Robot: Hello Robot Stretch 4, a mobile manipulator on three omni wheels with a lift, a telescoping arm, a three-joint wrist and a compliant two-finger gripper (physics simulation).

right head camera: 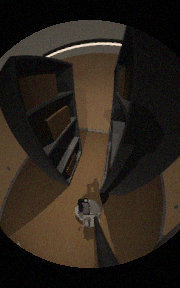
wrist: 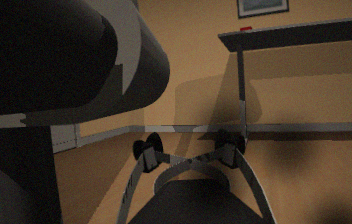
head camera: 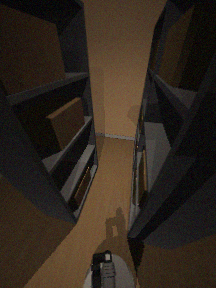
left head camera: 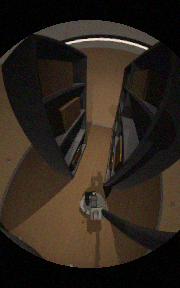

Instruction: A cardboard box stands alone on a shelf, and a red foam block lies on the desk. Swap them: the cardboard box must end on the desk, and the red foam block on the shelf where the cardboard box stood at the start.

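Frame: origin at the robot's base, x right, y ahead, z up, level; millimetres.
Seen in the pictures: gripper, between the fingertips: (right head camera: 81,220) (wrist: 188,143) (left head camera: 87,214).
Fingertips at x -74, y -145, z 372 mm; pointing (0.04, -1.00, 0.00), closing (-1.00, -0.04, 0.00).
Note:
Offsets run from my fingertips to a thing's top centre. "*": to the spot under its first point. Level surfaces: height alone.
A brown cardboard box @(dx -304, dy +1144, dz +861 mm) (head camera: 68,125) (left head camera: 71,115) (right head camera: 58,123) stands upright on a middle shelf of the left shelf unit (head camera: 80,40) (left head camera: 20,80) (right head camera: 12,95). A larger brown box @(dx -359, dy +967, dz +1318 mm) (head camera: 30,55) (left head camera: 55,77) (right head camera: 37,91) fills much of the shelf above. I cannot tell which box the task means. In the wrist view, the red foam block @(dx -475, dy -1612, dz +595 mm) (wrist: 245,29) shows small on the desk @(dz +525 mm) (wrist: 290,37), near its left end. My gripper (wrist: 188,143) is open with nothing between its fingertips, well short of the desk.
A second dark shelf unit @(* dx +348, dy +451, dz +966 mm) (head camera: 200,145) (left head camera: 155,135) (right head camera: 145,125) faces the left one across a narrow aisle and also holds brown boxes. A wall closes the aisle's far end. In the wrist view, a desk leg @(* dx -471, dy -1853, dz +172 mm) (wrist: 242,80) stands below the desk's left end, and a picture (wrist: 263,7) hangs above.

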